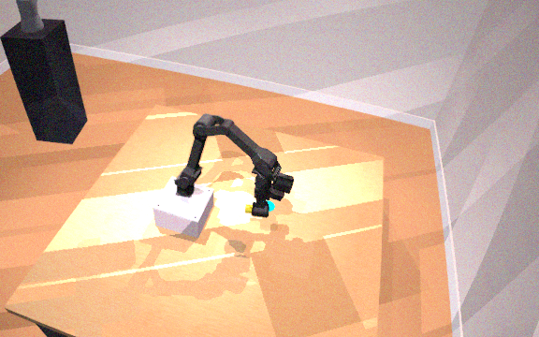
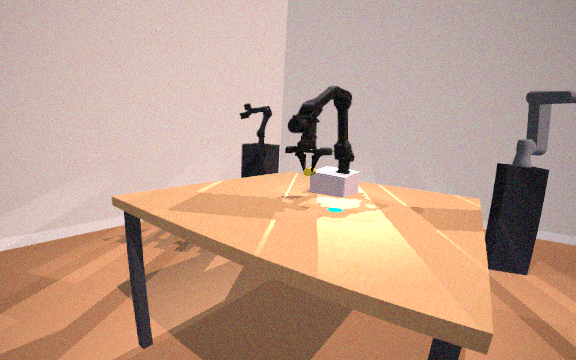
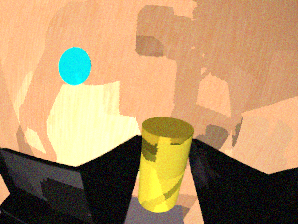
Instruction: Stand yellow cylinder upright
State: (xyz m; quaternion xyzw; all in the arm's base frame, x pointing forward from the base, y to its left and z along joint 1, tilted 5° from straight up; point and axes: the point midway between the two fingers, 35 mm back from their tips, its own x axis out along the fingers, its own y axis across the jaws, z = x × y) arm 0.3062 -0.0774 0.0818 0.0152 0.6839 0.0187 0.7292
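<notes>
The yellow tall cylinder lies 20 mm behind my gripper tip. Also, from my gripper tip: cyan circle (140 mm to the left, 130 mm below, 40 mm ahead).
</notes>
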